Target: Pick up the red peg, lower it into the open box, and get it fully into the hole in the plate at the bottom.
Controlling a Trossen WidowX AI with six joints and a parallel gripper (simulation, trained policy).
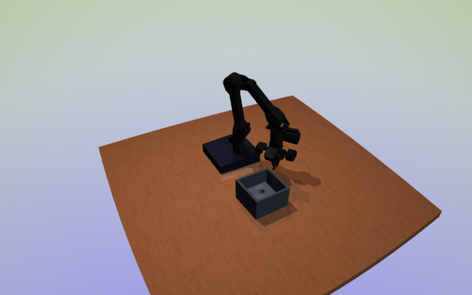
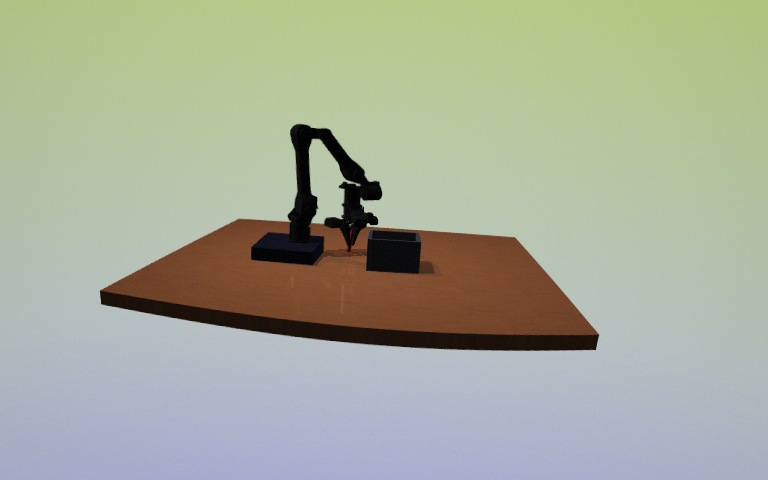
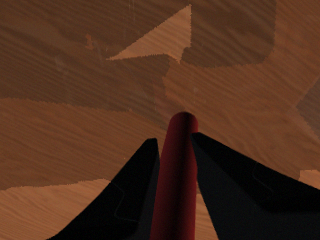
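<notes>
My gripper tip is 20 mm below the red peg. The rest, counted from my gripper tip: dark grey box: 150 mm ahead, 170 mm to the right.
</notes>
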